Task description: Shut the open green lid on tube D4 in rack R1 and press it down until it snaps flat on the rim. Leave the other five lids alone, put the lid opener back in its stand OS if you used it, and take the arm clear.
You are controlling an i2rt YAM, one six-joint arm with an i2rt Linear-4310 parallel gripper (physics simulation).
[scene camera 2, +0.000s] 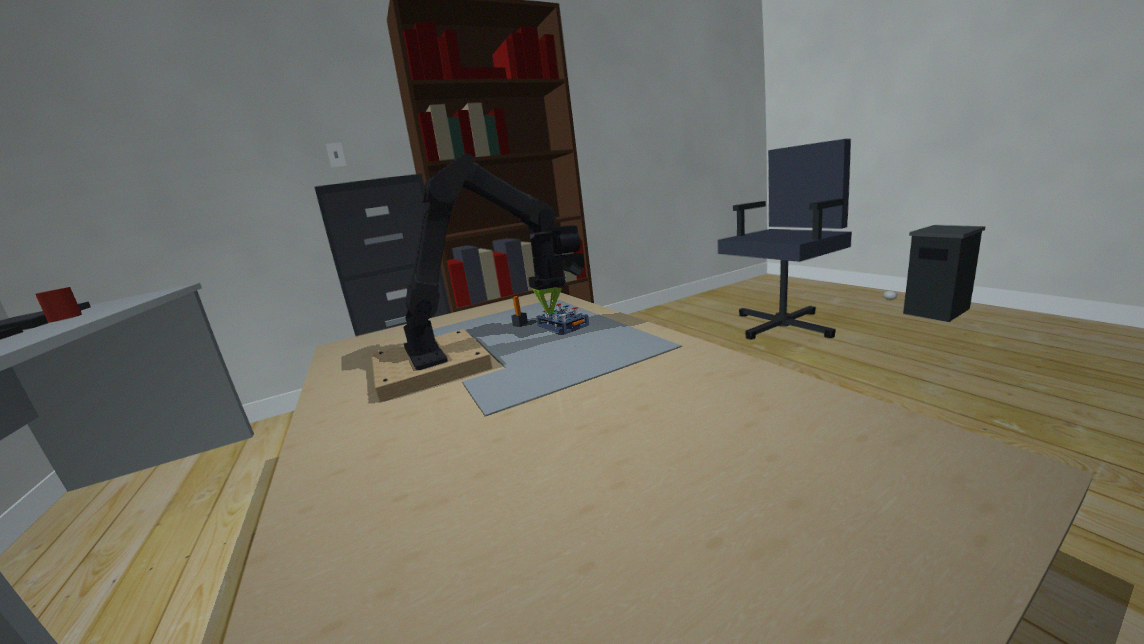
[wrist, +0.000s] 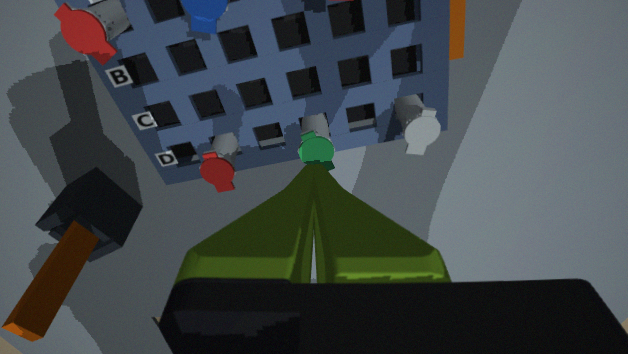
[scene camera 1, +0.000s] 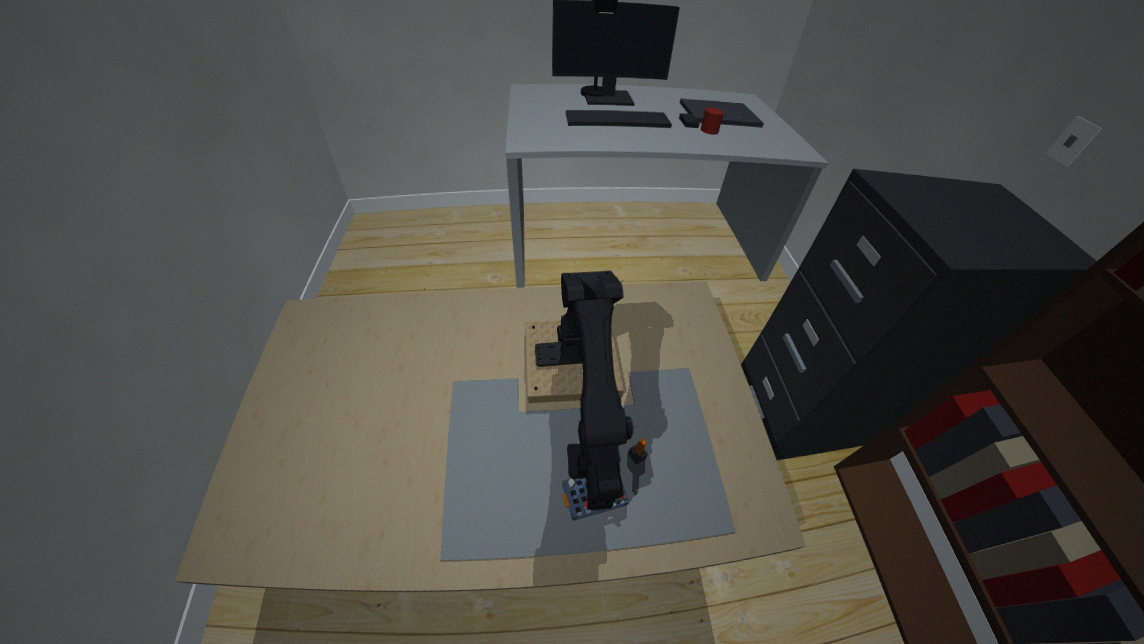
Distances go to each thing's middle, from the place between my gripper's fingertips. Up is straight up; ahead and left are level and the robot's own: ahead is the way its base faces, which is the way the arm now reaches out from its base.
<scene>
The lid opener (wrist: 35, 311) lies 130 mm to the left of my hand and 40 mm behind it.
</scene>
